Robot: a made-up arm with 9 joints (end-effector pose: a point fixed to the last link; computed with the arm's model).
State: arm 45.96 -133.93 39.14 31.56 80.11 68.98 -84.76 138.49 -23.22
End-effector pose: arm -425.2 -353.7 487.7 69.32 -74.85 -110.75
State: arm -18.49 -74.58 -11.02 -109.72 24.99 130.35 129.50 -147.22 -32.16
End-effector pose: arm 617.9 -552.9 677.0 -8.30 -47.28 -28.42
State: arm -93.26 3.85 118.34 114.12 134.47 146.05 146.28 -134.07 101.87
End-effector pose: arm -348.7 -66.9 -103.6 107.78 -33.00 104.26
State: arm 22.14 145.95 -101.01 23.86 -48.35 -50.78 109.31 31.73 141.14
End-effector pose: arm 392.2 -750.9 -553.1 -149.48 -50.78 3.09
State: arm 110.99 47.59 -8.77 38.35 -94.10 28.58 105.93 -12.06 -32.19
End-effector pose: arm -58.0 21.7 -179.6 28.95 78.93 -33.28
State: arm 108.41 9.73 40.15 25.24 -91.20 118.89 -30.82 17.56 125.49
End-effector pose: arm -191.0 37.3 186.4 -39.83 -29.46 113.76
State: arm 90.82 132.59 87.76 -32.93 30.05 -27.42 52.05 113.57 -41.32
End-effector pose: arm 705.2 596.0 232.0 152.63 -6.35 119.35
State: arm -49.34 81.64 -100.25 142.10 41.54 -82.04 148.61 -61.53 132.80
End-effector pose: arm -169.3 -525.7 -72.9 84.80 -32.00 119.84
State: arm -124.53 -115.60 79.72 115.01 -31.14 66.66 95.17 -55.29 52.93
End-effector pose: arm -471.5 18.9 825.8 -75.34 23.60 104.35
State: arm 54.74 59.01 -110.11 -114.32 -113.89 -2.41 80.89 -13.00 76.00
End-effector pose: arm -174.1 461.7 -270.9 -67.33 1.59 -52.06
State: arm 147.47 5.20 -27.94 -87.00 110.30 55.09 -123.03 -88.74 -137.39
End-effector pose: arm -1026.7 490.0 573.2 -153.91 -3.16 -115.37
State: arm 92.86 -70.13 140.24 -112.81 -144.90 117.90 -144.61 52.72 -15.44
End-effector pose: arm -493.8 73.5 47.3 -61.48 69.77 167.74
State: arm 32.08 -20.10 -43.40 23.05 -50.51 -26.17 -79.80 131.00 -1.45
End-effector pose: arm -55.7 -124.9 751.5 -110.30 -26.63 95.33
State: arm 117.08 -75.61 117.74 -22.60 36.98 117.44 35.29 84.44 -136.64
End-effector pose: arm -432.0 -395.4 982.9 -103.29 -76.58 -92.98
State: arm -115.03 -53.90 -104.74 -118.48 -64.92 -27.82 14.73 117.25 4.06
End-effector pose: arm -45.4 -97.8 769.4 11.10 46.92 66.02
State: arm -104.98 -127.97 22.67 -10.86 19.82 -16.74 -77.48 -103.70 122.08
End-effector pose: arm 191.0 104.6 395.1 -56.36 63.38 -141.62
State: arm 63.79 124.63 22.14 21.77 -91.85 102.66 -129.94 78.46 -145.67
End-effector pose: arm 254.6 -308.6 -600.7 -129.19 -17.43 -82.93
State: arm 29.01 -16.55 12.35 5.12 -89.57 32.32 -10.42 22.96 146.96
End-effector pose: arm -19.7 -209.7 102.9 -89.28 -40.31 170.55
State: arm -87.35 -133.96 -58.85 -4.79 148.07 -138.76 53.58 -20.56 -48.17
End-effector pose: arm -1222.8 -312.3 379.7 -27.35 -82.57 87.39
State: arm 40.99 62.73 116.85 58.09 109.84 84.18 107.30 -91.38 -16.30
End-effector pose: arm 452.3 -888.8 -219.6 112.59 -23.88 -39.39
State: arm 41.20 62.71 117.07 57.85 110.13 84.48 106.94 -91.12 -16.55
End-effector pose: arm 459.7 -885.4 -222.7 112.38 -23.62 -38.37
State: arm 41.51 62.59 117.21 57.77 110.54 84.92 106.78 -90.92 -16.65
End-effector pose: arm 467.7 -880.7 -224.4 112.29 -23.42 -37.36
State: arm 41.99 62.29 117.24 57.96 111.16 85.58 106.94 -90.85 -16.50
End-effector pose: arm 476.5 -873.5 -223.9 112.37 -23.30 -36.35
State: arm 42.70 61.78 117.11 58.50 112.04 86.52 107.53 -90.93 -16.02
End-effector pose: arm 486.6 -863.3 -220.5 112.68 -23.28 -35.34
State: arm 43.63 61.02 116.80 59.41 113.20 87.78 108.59 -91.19 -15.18
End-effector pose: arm 497.7 -849.6 -214.0 113.27 -23.34 -34.38
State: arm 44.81 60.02 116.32 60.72 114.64 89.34 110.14 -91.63 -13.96
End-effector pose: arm 510.0 -832.4 -204.6 114.11 -23.43 -33.48
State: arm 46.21 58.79 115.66 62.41 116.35 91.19 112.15 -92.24 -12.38
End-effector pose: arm 523.3 -811.5 -192.1 115.15 -23.52 -32.66
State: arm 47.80 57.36 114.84 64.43 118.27 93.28 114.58 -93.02 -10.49
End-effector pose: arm 537.3 -787.2 -177.3 116.37 -23.51 -31.98
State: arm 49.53 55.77 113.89 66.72 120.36 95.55 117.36 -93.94 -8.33
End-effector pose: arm 551.6 -760.0 -160.8 117.70 -23.38 -31.49
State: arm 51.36 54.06 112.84 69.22 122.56 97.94 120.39 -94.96 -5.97
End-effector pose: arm 565.8 -730.3 -143.4 119.02 -23.07 -31.19
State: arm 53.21 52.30 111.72 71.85 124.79 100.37 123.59 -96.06 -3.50
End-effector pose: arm 579.2 -699.3 -125.4 120.26 -22.59 -31.15
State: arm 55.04 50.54 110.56 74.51 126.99 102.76 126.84 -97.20 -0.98
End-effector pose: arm 591.6 -667.6 -107.7 121.33 -22.00 -31.34
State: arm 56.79 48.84 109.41 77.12 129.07 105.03 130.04 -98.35 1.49
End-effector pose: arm 602.6 -636.5 -90.8 122.19 -21.31 -31.78
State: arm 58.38 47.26 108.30 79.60 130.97 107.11 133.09 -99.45 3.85
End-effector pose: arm 611.4 -607.5 -75.1 122.78 -20.65 -32.46
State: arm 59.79 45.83 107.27 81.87 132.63 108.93 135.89 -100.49 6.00
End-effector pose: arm 618.4 -581.4 -61.0 123.16 -20.05 -33.31
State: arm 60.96 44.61 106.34 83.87 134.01 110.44 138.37 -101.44 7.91
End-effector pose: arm 623.3 -559.3 -48.4 123.35 -19.61 -34.32
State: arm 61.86 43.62 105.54 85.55 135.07 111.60 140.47 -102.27 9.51
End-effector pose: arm 626.1 -542.1 -37.6 123.44 -19.37 -35.44
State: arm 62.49 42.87 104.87 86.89 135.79 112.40 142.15 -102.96 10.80
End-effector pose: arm 627.0 -530.2 -28.4 123.47 -19.35 -36.61
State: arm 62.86 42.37 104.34 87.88 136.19 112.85 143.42 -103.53 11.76
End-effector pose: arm 626.4 -523.3 -20.6 123.54 -19.52 -37.81
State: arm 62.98 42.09 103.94 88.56 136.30 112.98 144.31 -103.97 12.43
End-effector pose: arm 624.3 -521.4 -14.1 123.65 -19.88 -39.01
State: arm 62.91 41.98 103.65 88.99 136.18 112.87 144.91 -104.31 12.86
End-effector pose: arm 620.9 -523.2 -8.9 123.83 -20.34 -40.22
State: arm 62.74 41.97 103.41 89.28 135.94 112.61 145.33 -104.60 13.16
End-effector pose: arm 617.0 -526.9 -4.0 124.04 -20.89 -41.41
